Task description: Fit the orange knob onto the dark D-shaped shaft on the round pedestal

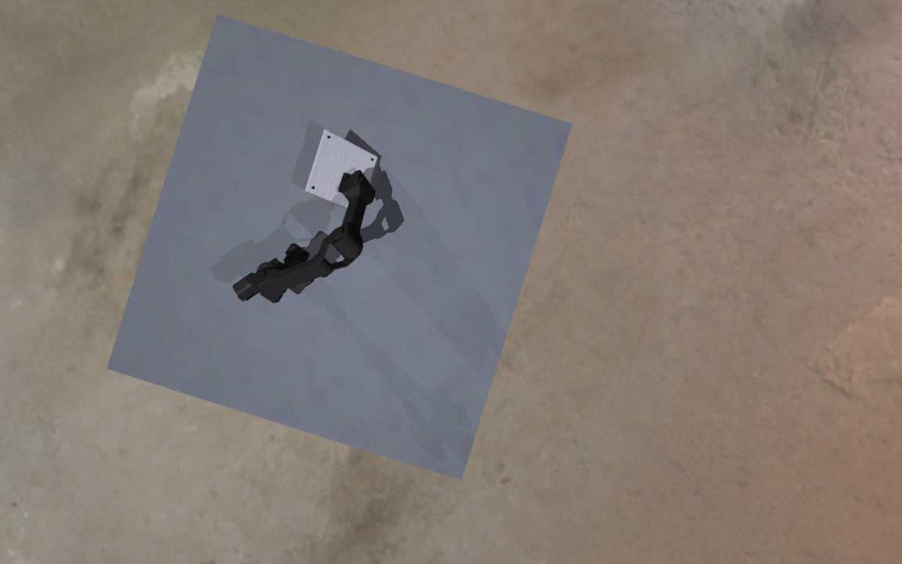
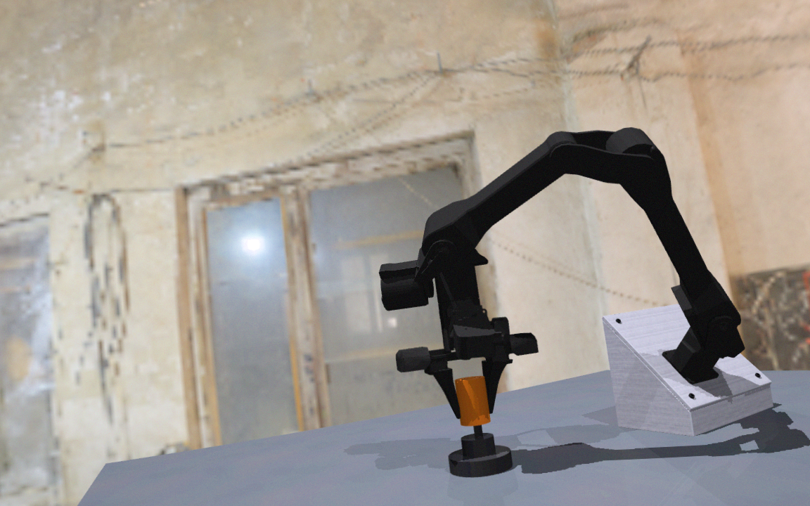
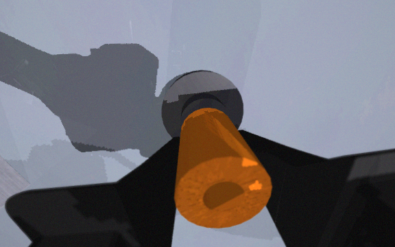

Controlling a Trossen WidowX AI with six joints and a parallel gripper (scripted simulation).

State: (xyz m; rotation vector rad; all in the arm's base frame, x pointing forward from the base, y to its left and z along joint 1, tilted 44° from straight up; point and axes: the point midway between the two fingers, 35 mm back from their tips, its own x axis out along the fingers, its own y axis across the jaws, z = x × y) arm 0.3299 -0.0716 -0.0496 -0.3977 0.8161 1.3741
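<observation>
The orange knob lies 2 cm above my gripper tip. Also, from my gripper tip: dark pedestal 4 cm below.
</observation>
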